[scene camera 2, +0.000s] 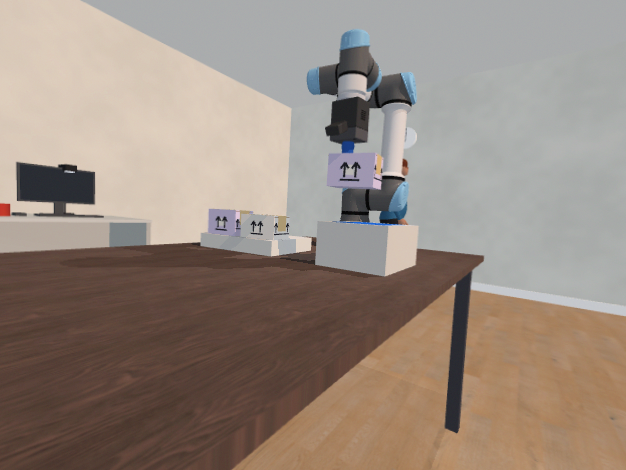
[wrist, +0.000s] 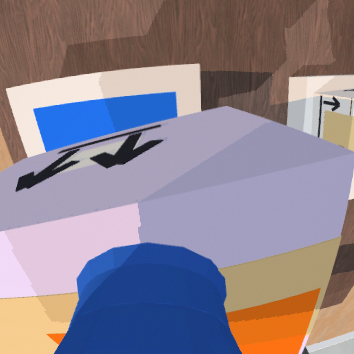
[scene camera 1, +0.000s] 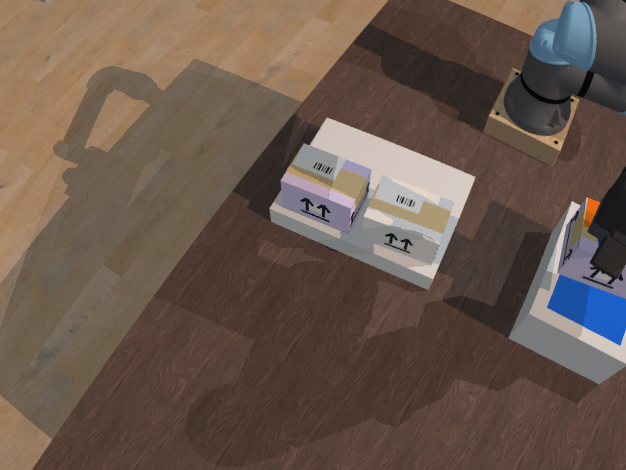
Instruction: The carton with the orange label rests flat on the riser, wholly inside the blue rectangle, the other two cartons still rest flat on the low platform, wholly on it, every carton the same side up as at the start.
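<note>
A riser [scene camera 2: 381, 249] [wrist: 49, 114] is part of the robot's scene, as is a low platform, visible at the platform [scene camera 1: 385, 158] and again at the platform [scene camera 2: 295, 244]. A white carton [scene camera 1: 403, 218] can be seen as well, and scene camera 2 has the same white carton [scene camera 2: 270, 227] together with an orange-label carton [scene camera 2: 345, 170] and a lilac carton [scene camera 2: 220, 221]. The lilac carton is out of frame in the wrist view. The robot's own suction cup [wrist: 147, 290] is visible too.
</note>
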